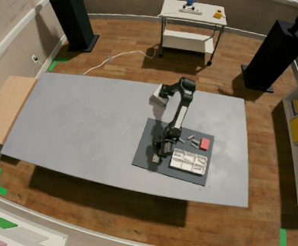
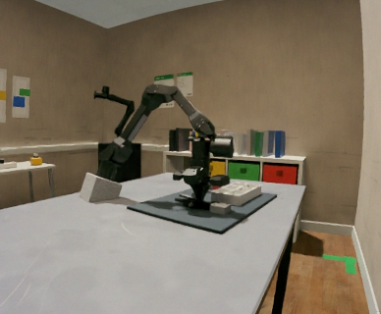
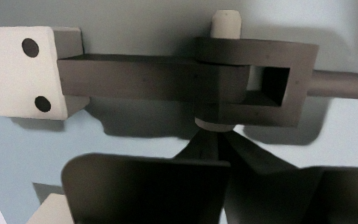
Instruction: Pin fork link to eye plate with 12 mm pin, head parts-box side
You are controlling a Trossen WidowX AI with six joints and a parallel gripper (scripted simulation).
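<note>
Now: hand 1 cm short of the eye plate, 3 cm to the left of it and 3 cm above it. Round my hand: mat: 1 cm ahead, 7 cm to the left, 4 cm below; headed pin: 3 cm to the right, 3 cm below; fork link: 3 cm behind, 3 cm to the right, 3 cm below.
</note>
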